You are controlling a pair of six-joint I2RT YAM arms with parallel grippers.
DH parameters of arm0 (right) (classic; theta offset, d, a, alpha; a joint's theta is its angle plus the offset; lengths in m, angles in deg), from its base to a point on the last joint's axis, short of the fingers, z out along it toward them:
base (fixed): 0 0 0 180
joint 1: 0 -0.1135 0.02 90
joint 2: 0 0 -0.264 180
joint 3: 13.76 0 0.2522 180
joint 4: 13.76 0 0.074 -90
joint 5: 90 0 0 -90
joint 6: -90 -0.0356 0 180
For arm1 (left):
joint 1: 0 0.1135 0.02 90
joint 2: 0 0 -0.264 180
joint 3: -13.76 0 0.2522 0
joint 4: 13.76 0 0.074 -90
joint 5: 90 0 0 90
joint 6: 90 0.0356 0 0
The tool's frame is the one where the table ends.
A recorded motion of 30 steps. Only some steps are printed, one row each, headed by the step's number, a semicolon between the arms.
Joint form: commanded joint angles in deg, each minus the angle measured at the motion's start. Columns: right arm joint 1, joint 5, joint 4, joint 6, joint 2, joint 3; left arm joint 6, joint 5, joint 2, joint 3, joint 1, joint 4.
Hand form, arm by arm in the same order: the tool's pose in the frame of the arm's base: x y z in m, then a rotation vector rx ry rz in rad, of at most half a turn. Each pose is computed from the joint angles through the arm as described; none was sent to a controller.
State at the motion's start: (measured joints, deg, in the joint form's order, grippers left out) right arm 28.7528 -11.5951 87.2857 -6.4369 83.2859 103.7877; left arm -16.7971 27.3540 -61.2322 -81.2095 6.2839 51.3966
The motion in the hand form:
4: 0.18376 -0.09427 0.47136 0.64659 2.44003 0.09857; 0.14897 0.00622 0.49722 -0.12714 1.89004 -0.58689
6: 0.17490 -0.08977 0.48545 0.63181 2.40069 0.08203; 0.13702 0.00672 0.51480 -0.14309 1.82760 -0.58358
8: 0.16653 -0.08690 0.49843 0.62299 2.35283 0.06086; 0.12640 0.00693 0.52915 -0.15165 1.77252 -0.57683
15: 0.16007 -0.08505 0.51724 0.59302 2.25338 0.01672; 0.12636 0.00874 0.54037 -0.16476 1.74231 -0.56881
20: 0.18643 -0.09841 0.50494 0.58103 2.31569 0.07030; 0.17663 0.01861 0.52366 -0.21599 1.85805 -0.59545
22: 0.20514 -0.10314 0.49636 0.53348 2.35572 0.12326; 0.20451 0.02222 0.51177 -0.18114 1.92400 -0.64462
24: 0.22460 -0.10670 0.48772 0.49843 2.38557 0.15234; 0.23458 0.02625 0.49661 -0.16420 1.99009 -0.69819
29: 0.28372 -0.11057 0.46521 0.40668 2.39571 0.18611; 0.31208 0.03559 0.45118 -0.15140 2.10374 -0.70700
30: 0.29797 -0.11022 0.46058 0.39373 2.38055 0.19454; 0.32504 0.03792 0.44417 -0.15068 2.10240 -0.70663
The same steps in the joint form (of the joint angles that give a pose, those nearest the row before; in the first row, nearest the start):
4: 0.50 -0.65 3.47 2.29 -2.47 11.41; -2.51 0.72 2.38 -13.11 2.56 2.45
6: 0.61 -0.61 5.00 2.32 -2.51 15.41; -4.22 0.72 2.45 -17.05 3.54 2.64
8: 1.09 -0.57 5.81 2.29 -2.49 19.15; -5.44 0.72 2.47 -20.35 4.46 2.62
15: 1.55 -0.31 4.13 2.27 -2.12 24.09; -6.25 0.53 0.89 -23.76 5.23 2.69
20: 1.38 -2.16 3.76 3.17 2.08 24.06; -6.12 0.81 -6.14 -23.76 5.16 3.02
22: 0.35 -4.15 3.24 4.37 4.77 24.05; -4.50 4.07 -10.25 -23.76 5.09 3.00
24: -1.03 -4.79 2.05 4.92 7.39 24.02; -3.45 6.82 -14.80 -23.76 4.96 2.77
29: -5.57 -4.76 -5.59 4.61 14.41 24.02; -0.37 6.77 -26.58 -23.76 3.87 -1.66
30: -6.64 -4.76 -8.24 3.85 15.93 24.02; -0.37 6.78 -28.50 -23.76 3.87 -3.67

